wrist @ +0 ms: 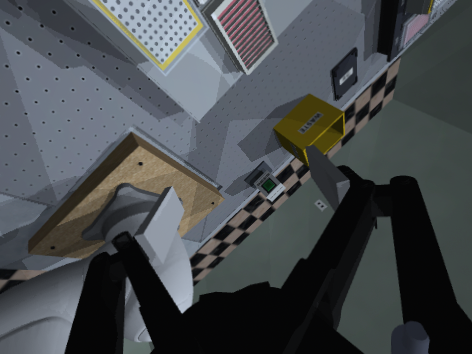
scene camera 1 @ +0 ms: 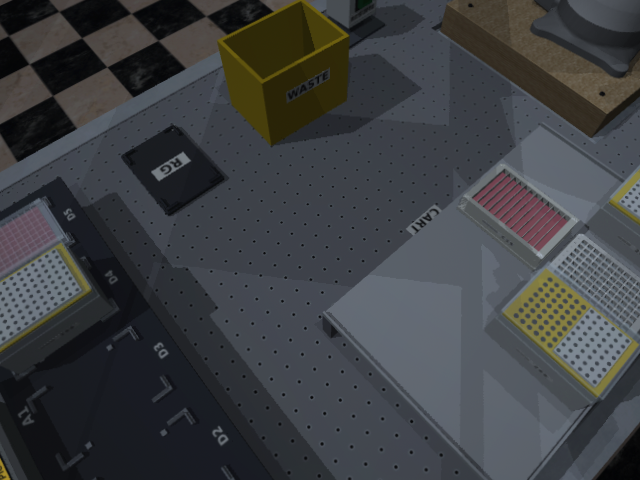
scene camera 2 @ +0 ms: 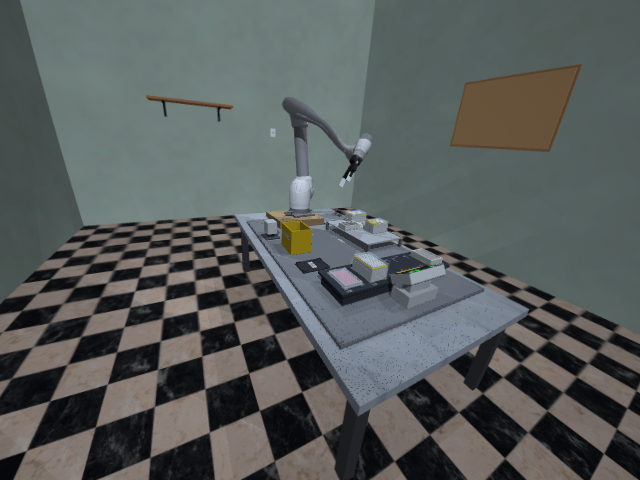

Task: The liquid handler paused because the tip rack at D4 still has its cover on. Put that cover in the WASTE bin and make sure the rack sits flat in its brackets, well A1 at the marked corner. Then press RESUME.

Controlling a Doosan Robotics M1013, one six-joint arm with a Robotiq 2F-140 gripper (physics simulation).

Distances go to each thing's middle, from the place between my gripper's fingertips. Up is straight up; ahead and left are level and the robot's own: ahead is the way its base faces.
My hand is 17 cm short of the yellow WASTE bin (scene camera 1: 282,71), 48 cm to the left of it and 25 cm above it. Also, from my hand: black RG pad (scene camera 1: 172,169) 40 cm ahead, 52 cm to the right, 31 cm below; RESUME button box (wrist: 261,177) 5 cm behind, 53 cm to the right, 27 cm below.
